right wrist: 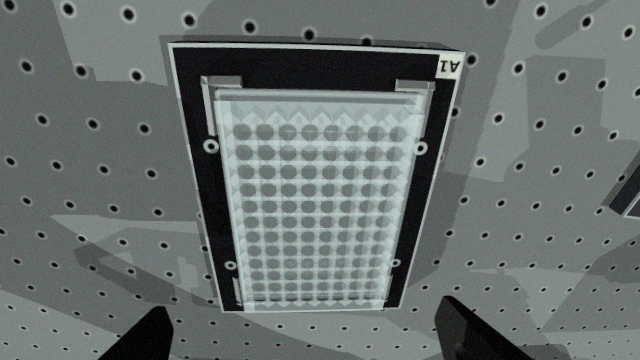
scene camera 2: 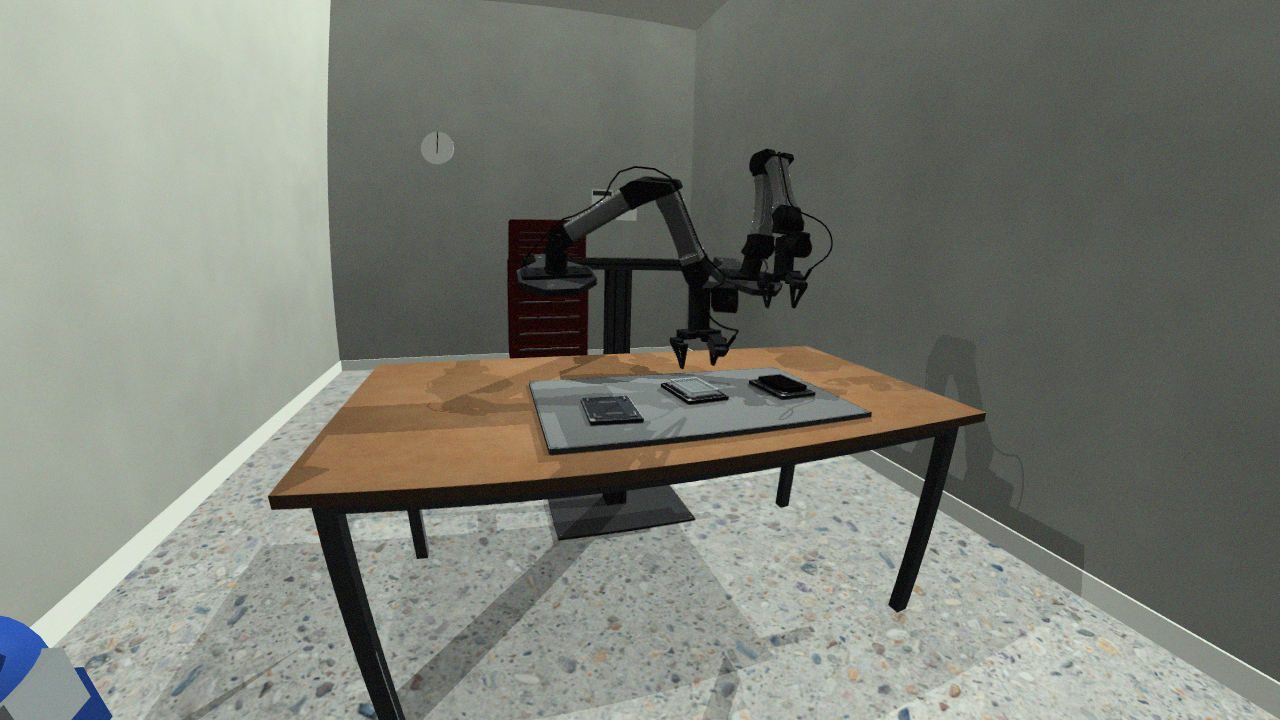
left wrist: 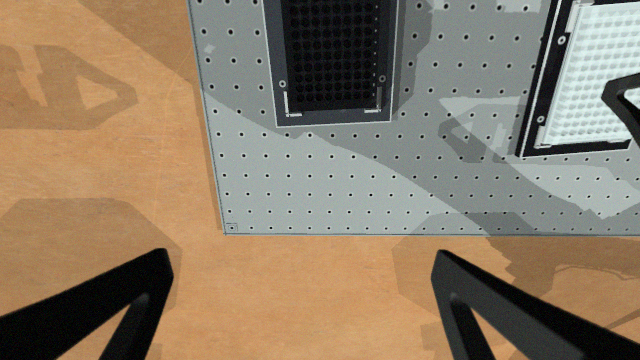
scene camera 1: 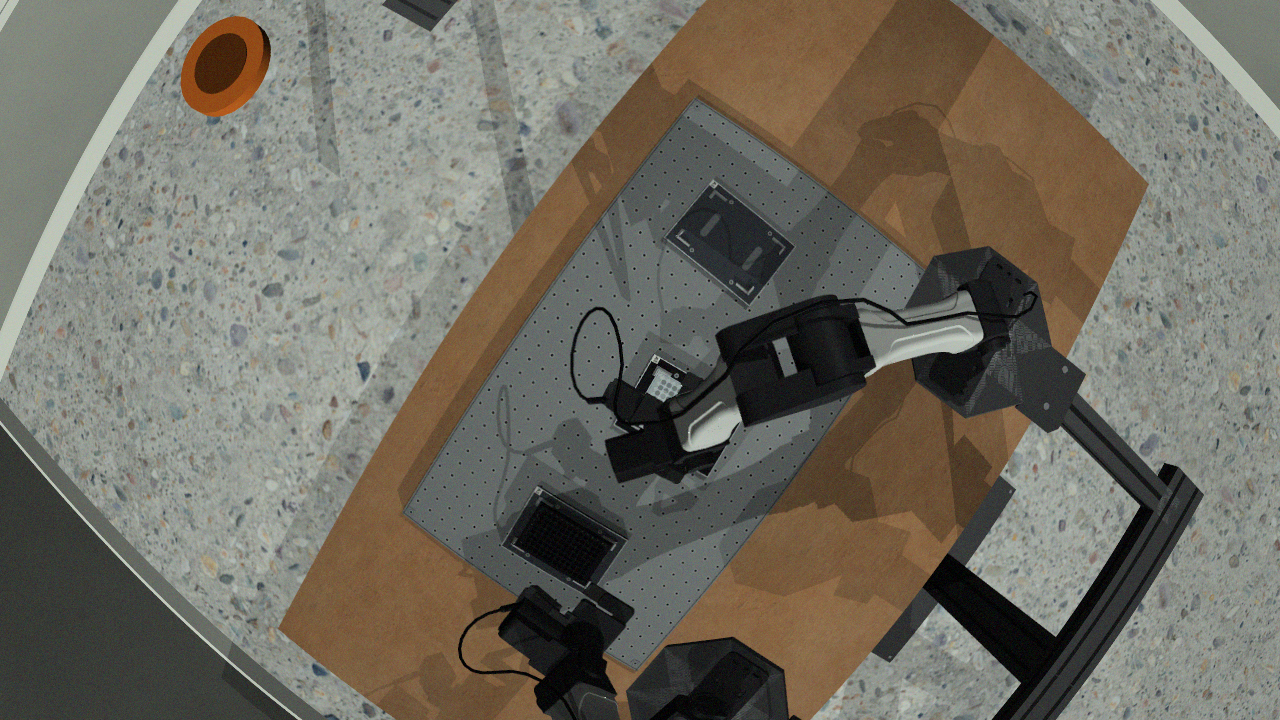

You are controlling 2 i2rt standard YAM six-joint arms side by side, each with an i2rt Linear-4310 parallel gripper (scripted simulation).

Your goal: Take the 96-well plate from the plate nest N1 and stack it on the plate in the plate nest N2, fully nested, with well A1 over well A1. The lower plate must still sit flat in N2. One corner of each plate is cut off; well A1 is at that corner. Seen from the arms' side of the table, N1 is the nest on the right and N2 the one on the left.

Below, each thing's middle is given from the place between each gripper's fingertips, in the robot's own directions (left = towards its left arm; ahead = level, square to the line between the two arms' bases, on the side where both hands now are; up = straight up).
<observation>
My right gripper point(scene camera 2: 697, 367) is now 7 cm above the clear 96-well plate point(right wrist: 312, 165) and 1 cm to the left of it. The rest, counted from my right hand: black nest point(right wrist: 260, 67): 8 cm below, 1 cm to the right; black 96-well plate point(scene camera 1: 539, 548): 26 cm to the left, 6 cm below, 3 cm ahead.
The clear 96-well plate lies 29 cm to the right of my left hand point(scene camera 1: 586, 617), 22 cm below it and 4 cm ahead of it. Also, from my left hand: black nest 29 cm to the right, 23 cm below, 4 cm ahead; black 96-well plate 22 cm below, 7 cm ahead, 2 cm to the right.
</observation>
